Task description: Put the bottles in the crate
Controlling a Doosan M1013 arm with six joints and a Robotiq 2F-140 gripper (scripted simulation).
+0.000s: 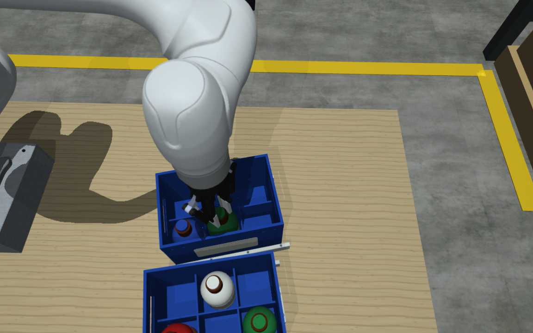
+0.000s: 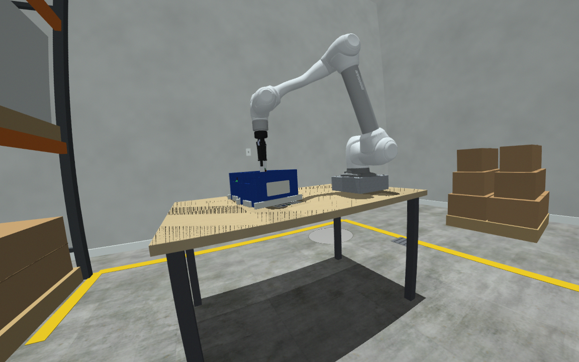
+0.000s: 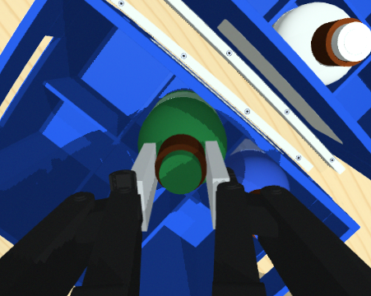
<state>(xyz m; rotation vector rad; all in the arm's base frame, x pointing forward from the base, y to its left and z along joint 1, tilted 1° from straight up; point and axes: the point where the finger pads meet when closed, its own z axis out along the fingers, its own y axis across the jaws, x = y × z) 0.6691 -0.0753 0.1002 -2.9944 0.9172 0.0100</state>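
Now: the blue bottle 110 mm below my hand, 90 mm behind it and 20 mm to the right of it. Also, from my hand: pick list (200 mm below, 170 mm to the left, 60 mm behind); then white bottle (140 mm to the right, 110 mm below); then red bottle (250 mm to the right, 110 mm below, 80 mm behind).
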